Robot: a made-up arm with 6 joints. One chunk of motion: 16 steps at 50 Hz.
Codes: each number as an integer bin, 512 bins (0 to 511) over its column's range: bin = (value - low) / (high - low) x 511, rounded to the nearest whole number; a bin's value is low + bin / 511 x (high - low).
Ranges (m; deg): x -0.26..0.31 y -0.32..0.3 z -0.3..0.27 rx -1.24..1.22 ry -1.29..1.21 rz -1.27..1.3
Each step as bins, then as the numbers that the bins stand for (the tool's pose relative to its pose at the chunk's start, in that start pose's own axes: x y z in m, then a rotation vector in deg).
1 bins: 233 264 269 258 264 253
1 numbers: -0.0001 0.0003 0.0001 0.00 0.00 0.00
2 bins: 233 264 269 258 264 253
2 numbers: -0.0001 0.0003 0.0001 0.00 0.00 0.00
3 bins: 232 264 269 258 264 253
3 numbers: -0.0012 0.0003 0.0001 0.00 0.00 0.00
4 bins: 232 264 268 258 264 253
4 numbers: -0.0012 0.0003 -0.0011 0.00 0.00 0.00
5 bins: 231 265 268 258 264 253
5 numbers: -0.0023 0.0015 -0.0011 0.00 0.00 0.00
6 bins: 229 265 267 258 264 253
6 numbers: -0.0046 0.0015 -0.0022 0.00 0.00 0.00
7 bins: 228 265 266 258 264 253
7 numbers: -0.0057 0.0015 -0.0033 0.00 0.00 0.00
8 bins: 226 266 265 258 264 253
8 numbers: -0.0079 0.0027 -0.0044 0.00 0.00 0.00
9 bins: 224 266 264 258 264 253
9 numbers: -0.0101 0.0027 -0.0055 0.00 0.00 0.00
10 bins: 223 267 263 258 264 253
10 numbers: -0.0113 0.0040 -0.0066 0.00 0.00 0.00
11 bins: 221 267 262 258 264 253
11 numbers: -0.0135 0.0040 -0.0077 0.00 0.00 0.00
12 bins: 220 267 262 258 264 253
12 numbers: -0.0146 0.0040 -0.0077 0.00 0.00 0.00
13 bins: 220 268 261 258 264 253
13 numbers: -0.0146 0.0052 -0.0089 0.00 0.00 0.00
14 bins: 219 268 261 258 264 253
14 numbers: -0.0157 0.0052 -0.0089 0.00 0.00 0.00
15 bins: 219 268 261 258 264 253
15 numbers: -0.0157 0.0052 -0.0089 0.00 0.00 0.00
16 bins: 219 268 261 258 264 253
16 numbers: -0.0157 0.0052 -0.0089 0.00 0.00 0.00
